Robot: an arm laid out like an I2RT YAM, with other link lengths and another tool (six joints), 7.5 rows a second.
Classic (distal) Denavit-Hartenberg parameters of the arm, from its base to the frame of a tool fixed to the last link. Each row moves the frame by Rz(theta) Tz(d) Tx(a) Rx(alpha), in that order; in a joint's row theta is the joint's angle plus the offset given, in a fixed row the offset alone. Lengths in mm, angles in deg.
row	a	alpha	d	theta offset
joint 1	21	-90	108.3	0
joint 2	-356.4	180	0	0
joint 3	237.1	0	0	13.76
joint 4	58.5	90	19.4	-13.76
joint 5	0	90	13.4	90
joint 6	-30	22.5	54.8	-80.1
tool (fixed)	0	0	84.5	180
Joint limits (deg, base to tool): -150..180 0..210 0..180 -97..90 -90..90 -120..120
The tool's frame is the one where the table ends.
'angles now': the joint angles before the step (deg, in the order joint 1, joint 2, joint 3, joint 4, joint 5, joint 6). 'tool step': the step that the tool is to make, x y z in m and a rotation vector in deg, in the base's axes. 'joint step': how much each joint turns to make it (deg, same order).
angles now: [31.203, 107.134, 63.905, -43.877, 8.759, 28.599]
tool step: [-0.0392, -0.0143, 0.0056, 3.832, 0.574, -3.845]
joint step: [-0.012, -7.200, -9.042, 2.834, -3.344, 4.068]
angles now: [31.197, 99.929, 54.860, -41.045, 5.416, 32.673]
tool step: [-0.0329, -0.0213, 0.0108, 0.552, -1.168, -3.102]
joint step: [-0.061, -7.806, -6.214, -0.603, 0.364, 3.037]
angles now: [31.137, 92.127, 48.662, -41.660, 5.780, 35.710]
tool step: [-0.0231, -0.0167, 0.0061, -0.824, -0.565, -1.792]
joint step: [0.132, -5.326, -3.430, -2.044, 1.155, 1.845]
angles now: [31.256, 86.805, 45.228, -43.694, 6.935, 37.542]
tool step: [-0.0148, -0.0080, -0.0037, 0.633, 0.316, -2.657]
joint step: [-0.036, -2.656, -3.423, 0.512, -0.493, 2.687]
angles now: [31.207, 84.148, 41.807, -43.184, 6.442, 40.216]
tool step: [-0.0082, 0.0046, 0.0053, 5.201, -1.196, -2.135]
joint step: [-0.003, -3.379, -2.032, 2.167, -3.575, 2.543]
